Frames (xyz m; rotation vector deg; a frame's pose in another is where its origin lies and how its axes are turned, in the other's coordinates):
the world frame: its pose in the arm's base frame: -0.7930 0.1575 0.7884 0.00 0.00 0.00
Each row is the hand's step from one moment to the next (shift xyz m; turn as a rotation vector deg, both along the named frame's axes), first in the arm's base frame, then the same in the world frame.
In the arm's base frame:
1: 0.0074 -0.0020 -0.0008 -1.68 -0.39 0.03
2: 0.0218 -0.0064 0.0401 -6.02 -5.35 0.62
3: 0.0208 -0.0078 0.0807 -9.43 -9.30 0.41
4: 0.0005 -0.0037 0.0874 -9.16 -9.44 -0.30
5: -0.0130 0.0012 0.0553 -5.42 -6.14 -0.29
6: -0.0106 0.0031 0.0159 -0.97 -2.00 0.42
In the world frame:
1: 0.0074 -0.0020 -0.0008 -1.68 -0.39 0.03
2: 0.0218 -0.0064 0.0401 -6.02 -5.35 0.62
3: 0.0208 -0.0078 0.0807 -9.43 -9.30 0.41
4: 0.0005 -0.0037 0.0874 -9.16 -9.44 -0.30
5: -0.0130 0.0012 0.0553 -5.42 -6.14 -0.29
6: -0.0106 0.0031 0.0159 -0.97 -2.00 0.42

